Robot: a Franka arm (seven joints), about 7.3 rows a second.
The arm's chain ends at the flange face. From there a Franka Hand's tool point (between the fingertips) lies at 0.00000 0.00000 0.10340 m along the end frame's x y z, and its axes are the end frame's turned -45 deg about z.
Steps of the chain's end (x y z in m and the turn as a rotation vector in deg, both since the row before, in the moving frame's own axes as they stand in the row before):
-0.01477, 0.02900, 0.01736, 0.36, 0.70, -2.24
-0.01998, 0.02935, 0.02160, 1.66, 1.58, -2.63
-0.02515, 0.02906, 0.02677, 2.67, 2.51, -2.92
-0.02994, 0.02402, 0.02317, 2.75, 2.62, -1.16
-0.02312, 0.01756, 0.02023, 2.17, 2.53, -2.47
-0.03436, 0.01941, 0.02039, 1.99, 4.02, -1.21
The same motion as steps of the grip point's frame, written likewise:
-0.02959, 0.01047, 0.01735, -0.24, 0.75, -2.24
-0.03075, 0.00643, 0.02152, 0.06, 2.29, -2.63
-0.03173, 0.00239, 0.02656, 0.11, 3.66, -2.92
-0.03131, -0.00442, 0.02294, 0.09, 3.80, -1.16
-0.02276, -0.00360, 0.02006, -0.25, 3.32, -2.47
-0.03033, -0.00806, 0.02007, -1.44, 4.25, -1.21

